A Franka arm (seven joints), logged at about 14 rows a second.
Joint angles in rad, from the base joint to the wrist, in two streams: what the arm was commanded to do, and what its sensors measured. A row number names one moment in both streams.
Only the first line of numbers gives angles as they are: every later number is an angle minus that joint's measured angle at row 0.
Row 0, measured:
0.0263 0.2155 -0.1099 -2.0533 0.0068 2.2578 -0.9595
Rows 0 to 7, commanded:
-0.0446 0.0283 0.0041 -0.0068 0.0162 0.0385 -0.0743
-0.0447 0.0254 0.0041 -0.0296 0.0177 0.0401 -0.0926
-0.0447 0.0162 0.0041 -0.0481 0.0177 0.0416 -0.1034
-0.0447 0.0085 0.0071 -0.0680 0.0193 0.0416 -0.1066
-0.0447 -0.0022 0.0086 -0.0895 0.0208 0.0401 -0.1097
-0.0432 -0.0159 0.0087 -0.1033 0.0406 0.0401 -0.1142
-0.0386 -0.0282 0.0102 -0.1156 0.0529 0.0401 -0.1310
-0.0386 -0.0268 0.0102 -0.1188 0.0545 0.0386 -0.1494
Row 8, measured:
-0.0400 0.0211 0.0095 -0.0715 0.0281 0.0247 -0.1022
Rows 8 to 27, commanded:
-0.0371 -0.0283 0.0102 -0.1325 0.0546 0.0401 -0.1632
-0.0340 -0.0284 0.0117 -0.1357 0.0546 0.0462 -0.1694
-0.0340 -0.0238 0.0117 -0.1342 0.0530 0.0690 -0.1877
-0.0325 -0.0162 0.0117 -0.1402 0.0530 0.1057 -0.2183
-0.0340 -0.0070 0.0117 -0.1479 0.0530 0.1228 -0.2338
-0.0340 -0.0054 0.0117 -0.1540 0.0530 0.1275 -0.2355
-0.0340 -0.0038 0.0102 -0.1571 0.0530 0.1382 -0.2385
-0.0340 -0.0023 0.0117 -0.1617 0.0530 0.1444 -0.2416
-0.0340 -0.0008 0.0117 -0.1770 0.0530 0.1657 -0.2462
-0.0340 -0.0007 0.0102 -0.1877 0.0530 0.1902 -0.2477
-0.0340 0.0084 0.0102 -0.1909 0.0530 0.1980 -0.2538
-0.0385 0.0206 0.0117 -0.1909 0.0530 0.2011 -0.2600
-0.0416 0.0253 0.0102 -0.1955 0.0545 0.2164 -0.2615
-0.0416 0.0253 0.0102 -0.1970 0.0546 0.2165 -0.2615
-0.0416 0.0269 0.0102 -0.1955 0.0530 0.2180 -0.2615
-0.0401 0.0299 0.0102 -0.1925 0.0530 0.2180 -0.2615
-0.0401 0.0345 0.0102 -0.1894 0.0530 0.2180 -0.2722
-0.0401 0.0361 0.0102 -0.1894 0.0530 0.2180 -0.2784
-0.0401 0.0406 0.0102 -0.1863 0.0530 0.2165 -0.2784
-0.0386 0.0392 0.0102 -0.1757 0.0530 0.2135 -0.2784
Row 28, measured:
-0.0376 0.0353 0.0110 -0.1847 0.0362 0.2019 -0.2490
